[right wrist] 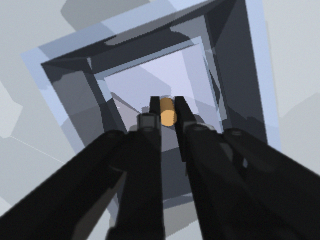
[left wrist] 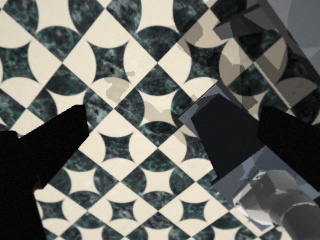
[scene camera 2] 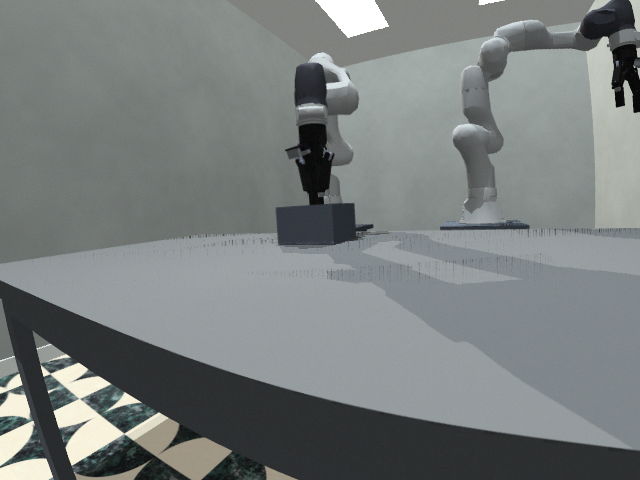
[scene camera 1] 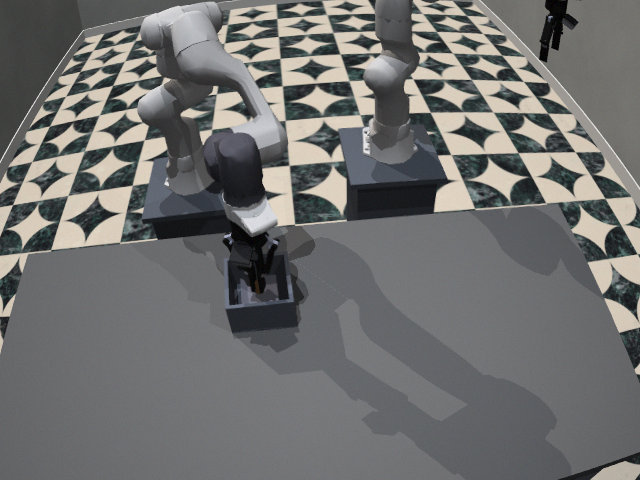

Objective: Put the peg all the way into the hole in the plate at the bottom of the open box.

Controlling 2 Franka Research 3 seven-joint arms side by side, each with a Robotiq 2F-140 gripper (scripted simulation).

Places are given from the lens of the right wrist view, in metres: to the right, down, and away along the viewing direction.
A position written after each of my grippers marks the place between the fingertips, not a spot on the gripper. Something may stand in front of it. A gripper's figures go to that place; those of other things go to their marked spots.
my right gripper [right wrist: 166, 110]: 0.01, -0.01, 0.17
dark blue-grey box [right wrist: 69, 72]: -0.08, -0.04, 0.16
pale plate [right wrist: 182, 72]: 0.02, -0.04, 0.17
